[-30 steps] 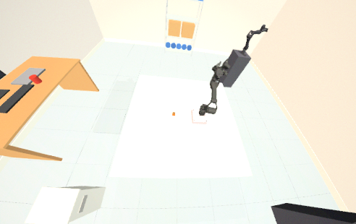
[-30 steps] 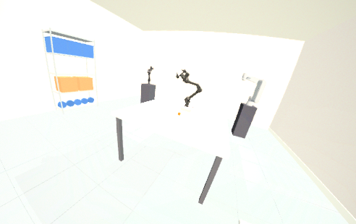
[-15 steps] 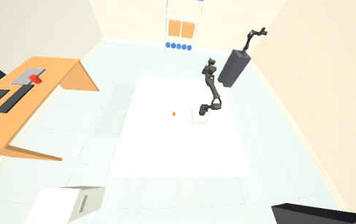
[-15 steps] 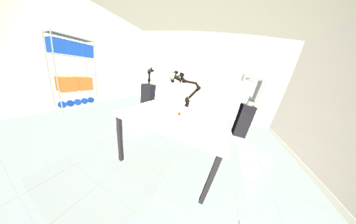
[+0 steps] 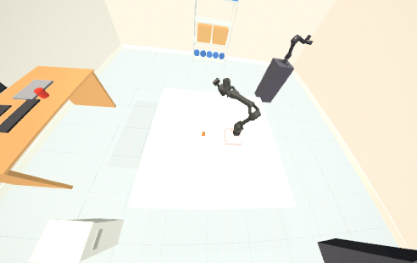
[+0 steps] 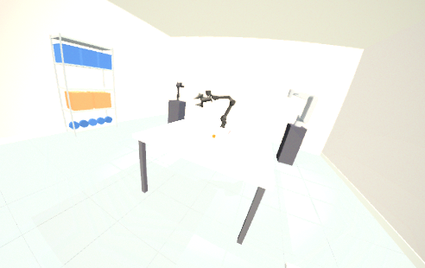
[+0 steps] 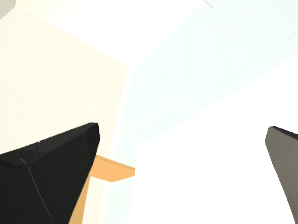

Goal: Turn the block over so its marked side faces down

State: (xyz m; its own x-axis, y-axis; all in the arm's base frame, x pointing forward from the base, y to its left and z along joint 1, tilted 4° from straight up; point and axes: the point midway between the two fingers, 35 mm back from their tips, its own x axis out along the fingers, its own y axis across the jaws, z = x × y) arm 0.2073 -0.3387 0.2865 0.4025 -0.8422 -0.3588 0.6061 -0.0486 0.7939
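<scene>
Right now the block is 34 cm to the left of my gripper tip, 31 cm below it and 9 cm ahead of it.
</scene>
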